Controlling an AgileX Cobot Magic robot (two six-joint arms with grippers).
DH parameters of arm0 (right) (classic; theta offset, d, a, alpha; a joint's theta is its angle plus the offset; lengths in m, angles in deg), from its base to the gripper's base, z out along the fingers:
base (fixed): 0 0 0 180
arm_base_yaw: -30.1 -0.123 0 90
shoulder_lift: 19.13 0 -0.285 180
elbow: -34.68 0 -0.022 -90
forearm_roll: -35.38 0.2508 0 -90
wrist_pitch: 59.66 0 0.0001 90
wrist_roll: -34.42 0.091 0 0
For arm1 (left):
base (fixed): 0 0 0 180
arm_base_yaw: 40.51 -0.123 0 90
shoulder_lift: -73.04 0 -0.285 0
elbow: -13.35 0 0.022 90
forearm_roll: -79.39 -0.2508 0 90
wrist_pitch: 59.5 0 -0.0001 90
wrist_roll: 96.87 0.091 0 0
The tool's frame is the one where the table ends.
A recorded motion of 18 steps. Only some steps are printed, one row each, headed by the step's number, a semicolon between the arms.
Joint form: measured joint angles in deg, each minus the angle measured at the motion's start. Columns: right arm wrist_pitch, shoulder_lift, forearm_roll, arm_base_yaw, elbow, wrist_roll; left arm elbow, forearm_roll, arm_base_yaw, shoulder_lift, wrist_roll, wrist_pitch.
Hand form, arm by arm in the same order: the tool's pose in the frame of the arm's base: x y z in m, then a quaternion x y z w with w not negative. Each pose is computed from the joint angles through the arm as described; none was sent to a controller.
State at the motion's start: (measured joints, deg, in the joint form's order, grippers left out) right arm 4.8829 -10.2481 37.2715 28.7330 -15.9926 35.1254; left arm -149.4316 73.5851 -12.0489 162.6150 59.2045 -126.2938
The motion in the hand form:
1: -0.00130 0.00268 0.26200 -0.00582 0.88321 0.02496 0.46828; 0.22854 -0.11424 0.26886 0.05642 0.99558 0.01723 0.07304
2: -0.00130 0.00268 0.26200 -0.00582 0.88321 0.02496 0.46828; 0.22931 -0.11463 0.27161 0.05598 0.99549 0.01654 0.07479
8: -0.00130 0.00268 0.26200 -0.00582 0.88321 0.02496 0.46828; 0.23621 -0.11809 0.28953 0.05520 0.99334 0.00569 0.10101
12: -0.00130 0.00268 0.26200 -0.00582 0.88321 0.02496 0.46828; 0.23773 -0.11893 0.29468 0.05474 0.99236 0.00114 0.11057
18: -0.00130 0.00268 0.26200 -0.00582 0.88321 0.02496 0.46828; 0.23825 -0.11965 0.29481 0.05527 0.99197 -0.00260 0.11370
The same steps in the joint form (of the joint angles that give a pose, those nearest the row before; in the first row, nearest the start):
1: 0.00 0.00 0.00 0.00 0.00 0.00; -0.52 0.00 0.00 0.00 0.00 -0.29
2: 0.00 0.00 0.00 0.00 0.00 0.00; -1.15 0.00 0.00 0.00 0.00 -0.70
8: 0.00 0.00 0.00 0.00 0.00 0.00; -5.10 -0.13 0.00 0.00 0.11 -1.38
12: 0.00 0.00 0.00 0.00 0.00 0.00; -6.06 -0.14 0.00 -0.14 0.10 -1.26
18: 0.00 0.00 0.00 0.00 0.00 0.00; -6.06 0.10 0.00 -0.14 0.21 -0.74

